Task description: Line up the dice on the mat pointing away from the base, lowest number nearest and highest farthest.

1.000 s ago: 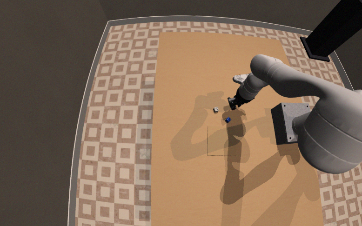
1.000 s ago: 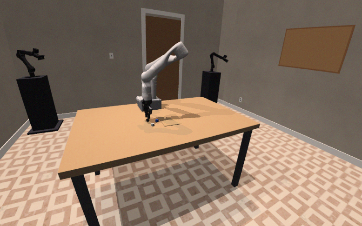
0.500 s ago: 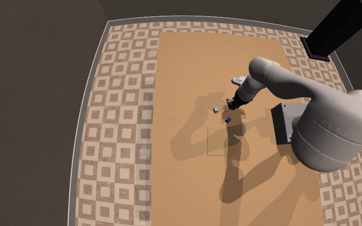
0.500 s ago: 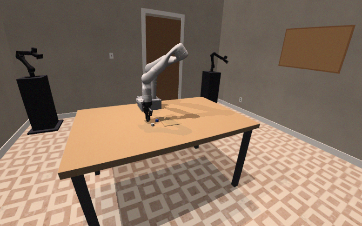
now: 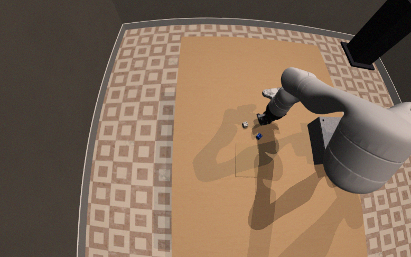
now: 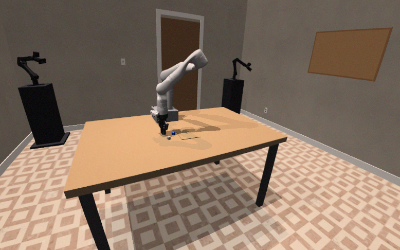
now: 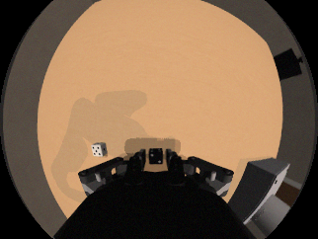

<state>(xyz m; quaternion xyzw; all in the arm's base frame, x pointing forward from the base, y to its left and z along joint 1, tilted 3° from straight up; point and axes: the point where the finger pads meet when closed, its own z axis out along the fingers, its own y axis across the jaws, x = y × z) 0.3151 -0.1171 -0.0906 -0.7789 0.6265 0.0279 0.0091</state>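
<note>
Now: the black die 1 cm below my hand. From my hand the other things lie so: blue die (7 cm to the left, 4 cm ahead, 1 cm below); mat (17 cm to the left, 7 cm ahead, 2 cm below); white die (9 cm ahead, 1 cm to the left, 1 cm below).
</note>
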